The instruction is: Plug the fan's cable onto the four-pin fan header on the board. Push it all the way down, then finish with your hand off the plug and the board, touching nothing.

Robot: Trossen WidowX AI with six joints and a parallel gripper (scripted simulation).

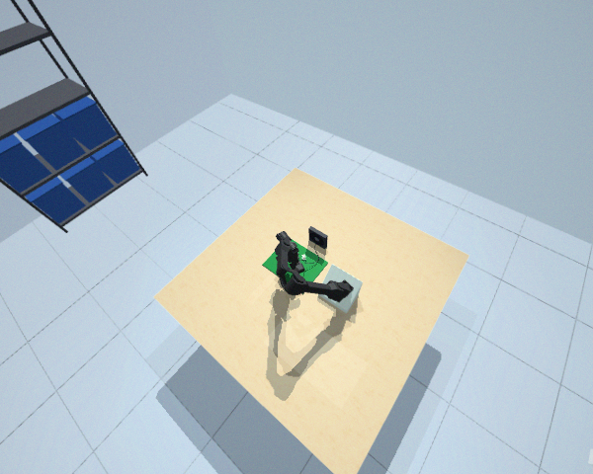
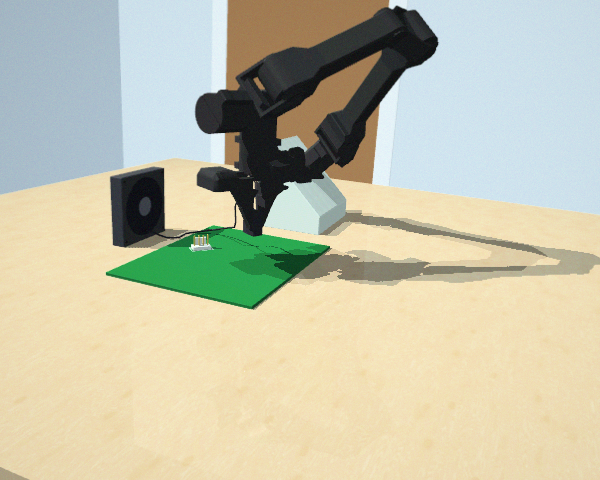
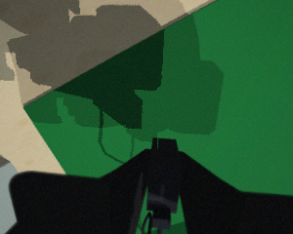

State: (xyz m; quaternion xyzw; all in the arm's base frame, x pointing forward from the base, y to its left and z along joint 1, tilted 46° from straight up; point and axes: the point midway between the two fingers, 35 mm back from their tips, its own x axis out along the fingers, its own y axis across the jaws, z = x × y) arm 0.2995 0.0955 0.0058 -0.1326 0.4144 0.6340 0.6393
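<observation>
Now: gripper tip 10 cm to the left of the white four-pin fan header, 6 cm above it and 2 cm short of it. From my gripper tip the other things lie so: black fan plug: 1 cm to the right, 1 cm above; then green board: 7 cm below, 3 cm to the right, 3 cm ahead; then black fan: 22 cm to the right, 3 cm ahead.
</observation>
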